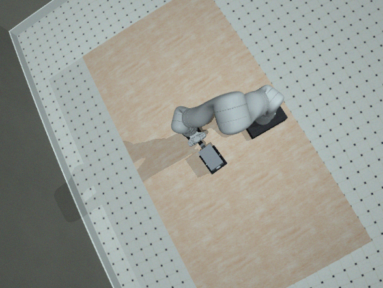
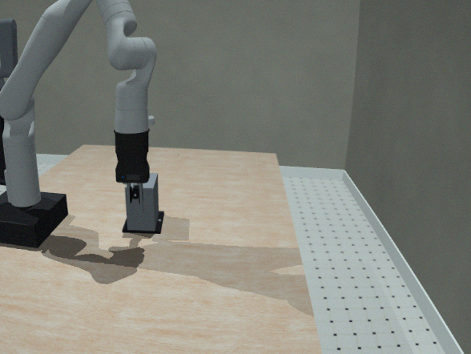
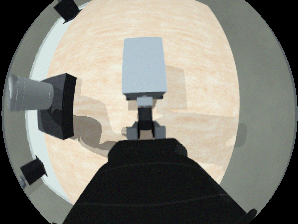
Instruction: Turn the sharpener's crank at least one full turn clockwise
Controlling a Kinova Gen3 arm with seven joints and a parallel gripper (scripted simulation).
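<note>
The sharpener crank lies 1 cm behind my hand, 2 cm to the left of it and 1 cm below it.
</note>
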